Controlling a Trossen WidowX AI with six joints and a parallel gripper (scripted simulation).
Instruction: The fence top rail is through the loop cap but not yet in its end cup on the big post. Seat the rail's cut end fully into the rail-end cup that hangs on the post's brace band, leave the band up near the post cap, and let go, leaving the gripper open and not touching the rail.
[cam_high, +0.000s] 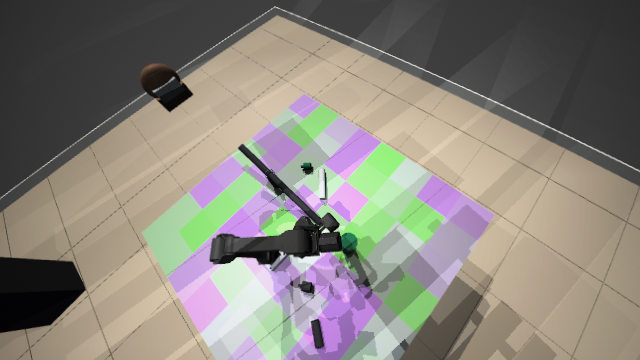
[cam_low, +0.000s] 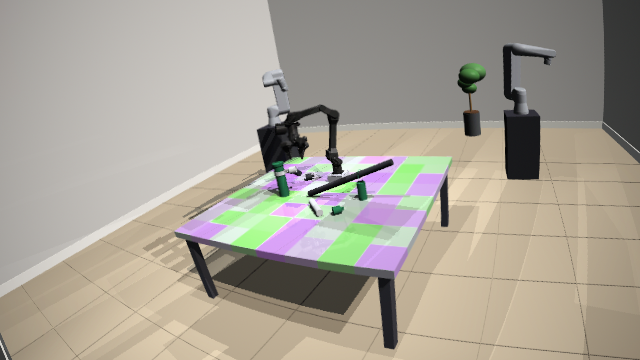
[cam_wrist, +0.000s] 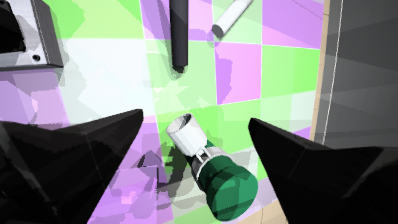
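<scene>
The white rail-end cup is 6 cm below my gripper tip, 5 cm to the right of it and 1 cm ahead of it. From my gripper tip the other things lie so: white cylinder: 21 cm ahead, 19 cm to the left, 19 cm below; then small green fitting: 33 cm to the left, 24 cm ahead, 19 cm below; then short green post: 39 cm to the left, 10 cm below, 7 cm ahead.
</scene>
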